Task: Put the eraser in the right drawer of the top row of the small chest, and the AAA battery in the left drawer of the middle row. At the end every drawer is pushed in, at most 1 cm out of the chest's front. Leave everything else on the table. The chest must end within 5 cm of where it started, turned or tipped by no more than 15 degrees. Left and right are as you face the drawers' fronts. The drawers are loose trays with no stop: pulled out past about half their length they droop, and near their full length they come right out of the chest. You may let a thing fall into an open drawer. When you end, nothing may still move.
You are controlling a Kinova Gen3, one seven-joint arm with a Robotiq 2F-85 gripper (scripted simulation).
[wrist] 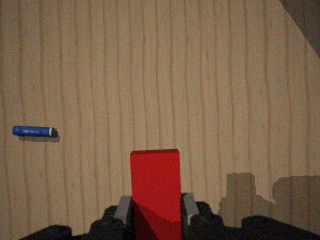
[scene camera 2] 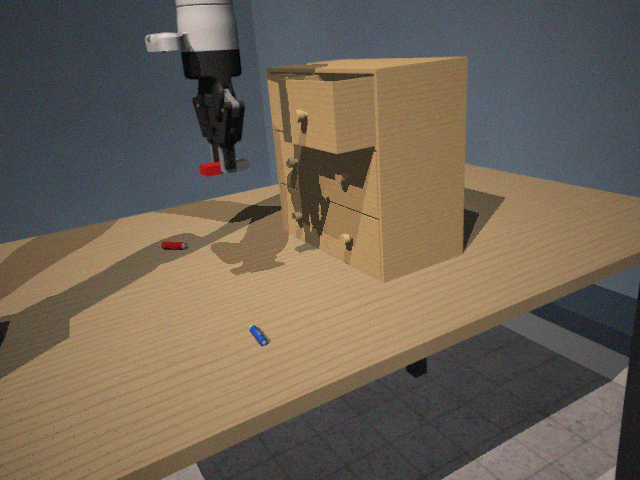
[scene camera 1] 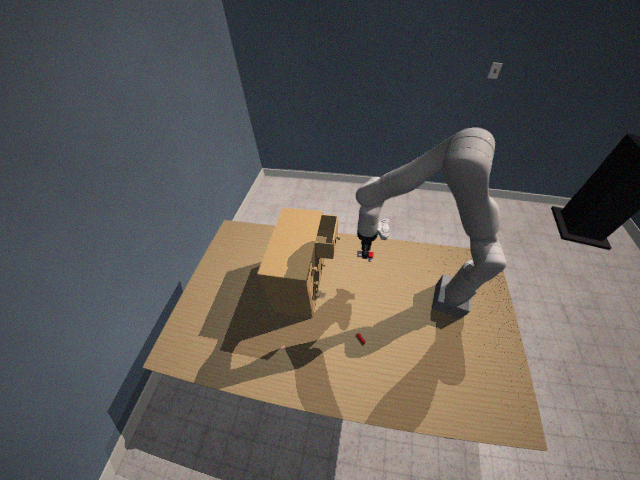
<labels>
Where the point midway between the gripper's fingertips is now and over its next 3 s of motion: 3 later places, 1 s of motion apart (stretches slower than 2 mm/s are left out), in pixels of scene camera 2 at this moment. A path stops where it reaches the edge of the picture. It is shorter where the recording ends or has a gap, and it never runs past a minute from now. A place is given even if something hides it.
My gripper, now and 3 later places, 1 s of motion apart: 225, 171; 215, 82; 214, 62; 217, 63
</labels>
